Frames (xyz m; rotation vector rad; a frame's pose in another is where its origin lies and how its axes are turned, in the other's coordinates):
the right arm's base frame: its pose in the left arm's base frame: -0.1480 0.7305 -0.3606 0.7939 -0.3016 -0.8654
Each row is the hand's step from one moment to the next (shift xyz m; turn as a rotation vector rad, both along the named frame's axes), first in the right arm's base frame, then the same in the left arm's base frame.
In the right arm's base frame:
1: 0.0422 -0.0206 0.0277 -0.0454 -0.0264 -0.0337
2: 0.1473 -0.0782 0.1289 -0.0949 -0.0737 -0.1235
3: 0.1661 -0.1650 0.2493 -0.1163 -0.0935 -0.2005
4: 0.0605 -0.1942 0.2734 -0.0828 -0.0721 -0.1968
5: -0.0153 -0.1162 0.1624 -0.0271 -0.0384 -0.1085
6: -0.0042 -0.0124 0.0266 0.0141 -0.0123 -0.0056
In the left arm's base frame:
1: 0.0001 -0.0545 0.0009 -0.0253 0.0416 -0.0390
2: -0.0205 -0.2088 0.0205 -0.0349 0.1062 -0.1312
3: -0.1221 -0.3172 0.0380 -0.0182 0.1533 -0.1965
4: -0.2179 -0.2589 0.0406 0.0129 0.1339 -0.1808
5: -0.1621 -0.1144 0.0271 0.0195 0.0600 -0.1000
6: -0.0239 -0.0148 0.0094 0.0050 -0.0129 -0.0138

